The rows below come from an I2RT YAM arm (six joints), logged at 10 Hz.
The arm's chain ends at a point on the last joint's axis. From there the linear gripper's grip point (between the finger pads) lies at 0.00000 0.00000 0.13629 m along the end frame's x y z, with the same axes.
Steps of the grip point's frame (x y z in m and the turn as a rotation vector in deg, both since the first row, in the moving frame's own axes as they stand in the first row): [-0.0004, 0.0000, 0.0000, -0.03, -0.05, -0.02]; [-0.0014, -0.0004, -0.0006, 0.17, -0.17, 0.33]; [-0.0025, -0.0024, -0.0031, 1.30, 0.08, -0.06]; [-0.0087, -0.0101, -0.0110, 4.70, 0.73, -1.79]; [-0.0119, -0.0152, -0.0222, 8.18, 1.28, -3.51]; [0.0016, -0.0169, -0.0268, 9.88, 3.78, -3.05]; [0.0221, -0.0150, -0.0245, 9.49, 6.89, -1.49]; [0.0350, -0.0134, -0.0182, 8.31, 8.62, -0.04]
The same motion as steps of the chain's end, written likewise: [-0.0003, -0.0001, 0.0000, -0.03, -0.05, -0.02]; [-0.0010, 0.0000, -0.0006, 0.17, -0.17, 0.33]; [-0.0027, 0.0007, -0.0031, 1.30, 0.08, -0.06]; [-0.0103, 0.0011, -0.0105, 4.70, 0.73, -1.79]; [-0.0143, 0.0043, -0.0208, 8.18, 1.28, -3.51]; [-0.0067, 0.0067, -0.0245, 9.88, 3.78, -3.05]; [0.0061, 0.0076, -0.0217, 9.49, 6.89, -1.49]; [0.0147, 0.0062, -0.0152, 8.31, 8.62, -0.04]
